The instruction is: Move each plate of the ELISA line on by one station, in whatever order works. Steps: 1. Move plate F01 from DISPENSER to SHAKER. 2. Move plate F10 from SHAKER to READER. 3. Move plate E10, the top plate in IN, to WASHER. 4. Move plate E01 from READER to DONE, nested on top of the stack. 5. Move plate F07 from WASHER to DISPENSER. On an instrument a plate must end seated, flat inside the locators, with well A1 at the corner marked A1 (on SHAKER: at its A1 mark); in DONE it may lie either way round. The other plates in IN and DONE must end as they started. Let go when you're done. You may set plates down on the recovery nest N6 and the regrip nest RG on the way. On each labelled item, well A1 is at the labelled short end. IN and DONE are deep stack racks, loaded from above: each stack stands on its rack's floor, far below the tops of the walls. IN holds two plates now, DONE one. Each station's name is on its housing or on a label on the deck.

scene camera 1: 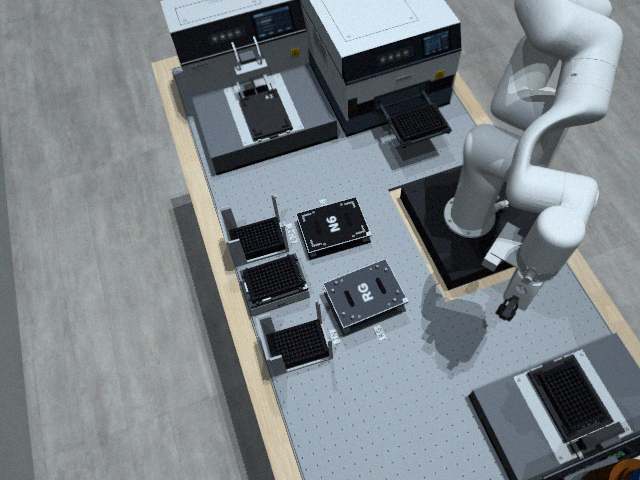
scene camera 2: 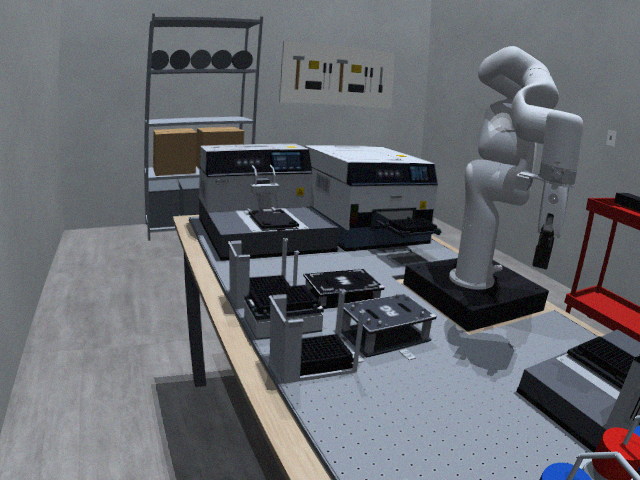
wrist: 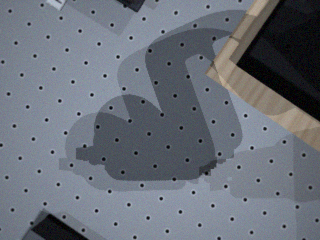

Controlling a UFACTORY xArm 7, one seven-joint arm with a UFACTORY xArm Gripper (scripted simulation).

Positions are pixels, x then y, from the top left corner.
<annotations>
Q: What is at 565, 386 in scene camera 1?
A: A black well plate.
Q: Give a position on a black well plate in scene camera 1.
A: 304, 342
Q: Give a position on a black well plate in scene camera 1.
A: At 266, 240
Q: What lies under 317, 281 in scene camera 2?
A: A recovery nest N6.
</annotations>
